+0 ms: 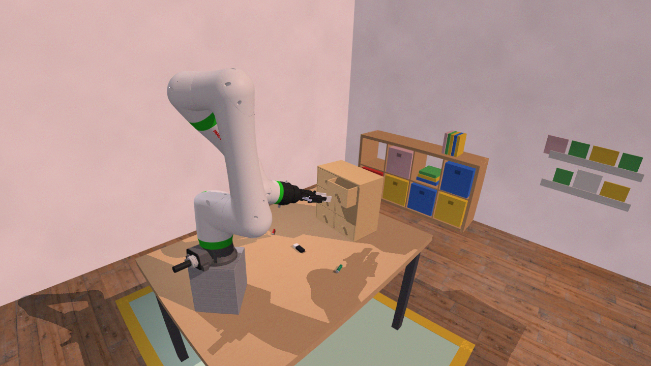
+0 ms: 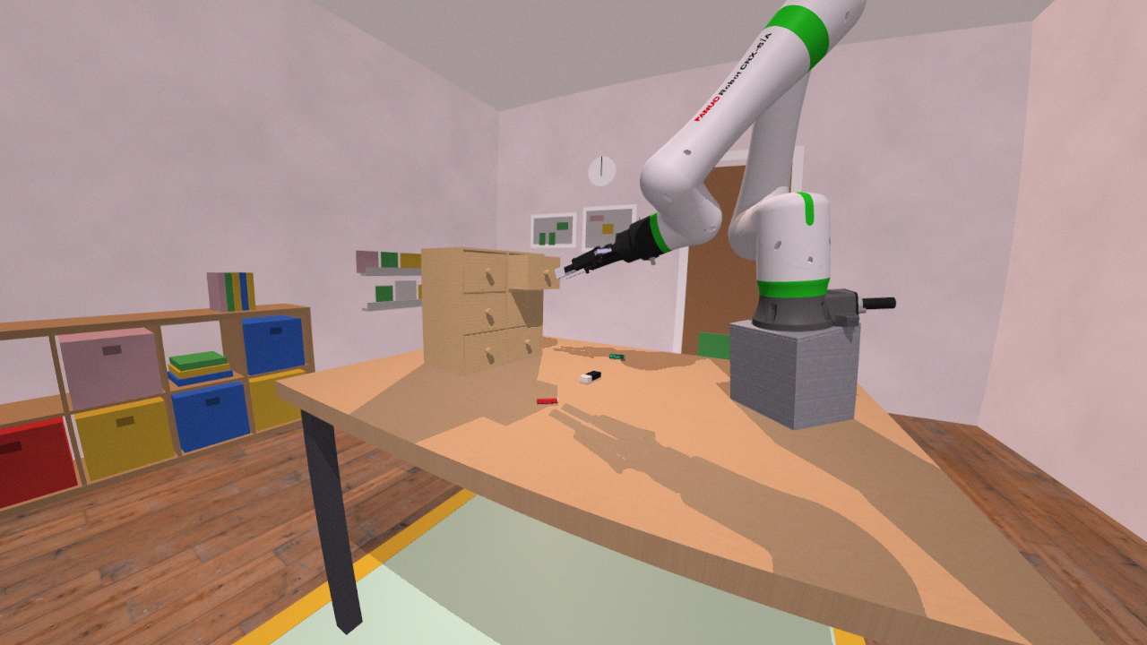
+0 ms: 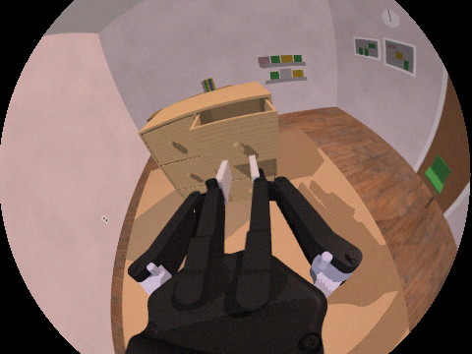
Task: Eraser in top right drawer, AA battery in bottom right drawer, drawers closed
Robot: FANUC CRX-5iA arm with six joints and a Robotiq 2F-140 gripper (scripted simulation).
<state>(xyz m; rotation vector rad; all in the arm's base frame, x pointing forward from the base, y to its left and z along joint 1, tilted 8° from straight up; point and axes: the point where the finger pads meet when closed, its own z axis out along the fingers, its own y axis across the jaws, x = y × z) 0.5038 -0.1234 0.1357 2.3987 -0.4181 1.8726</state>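
Now: hand 26 cm above the eraser, 9 cm past it and 7 cm to the right of it. Also, from my hand: green AA battery: 26 cm below, 17 cm to the right, 10 cm behind; then red object: 26 cm to the left, 26 cm below, 6 cm behind.
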